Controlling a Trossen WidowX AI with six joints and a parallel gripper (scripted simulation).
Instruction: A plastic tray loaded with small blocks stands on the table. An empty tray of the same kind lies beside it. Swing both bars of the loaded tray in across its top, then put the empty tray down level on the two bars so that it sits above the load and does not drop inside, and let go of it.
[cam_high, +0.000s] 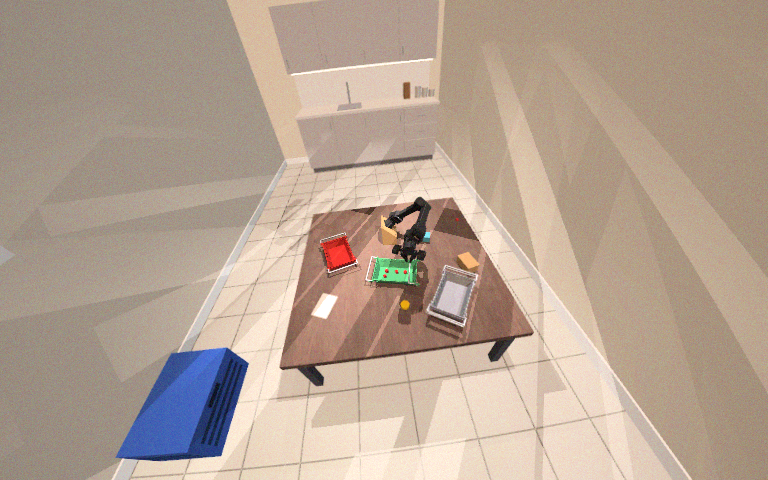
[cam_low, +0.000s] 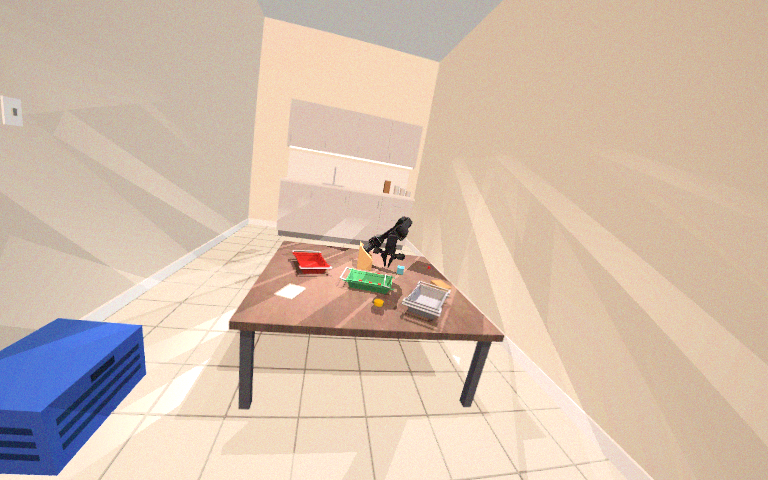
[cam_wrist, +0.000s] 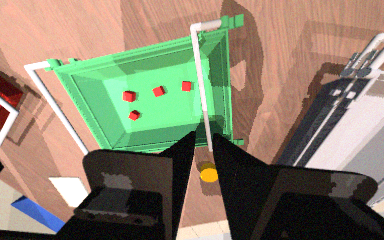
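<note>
The red tray lies 31 cm behind my gripper tip, 43 cm to the right of it and 10 cm below it. Round my gripper tip: cyan cube 31 cm behind, 23 cm to the left, 13 cm below; small red block 23 cm behind, 4 cm to the left, 14 cm below; yellow disc 19 cm ahead, 8 cm to the right, 14 cm below.
</note>
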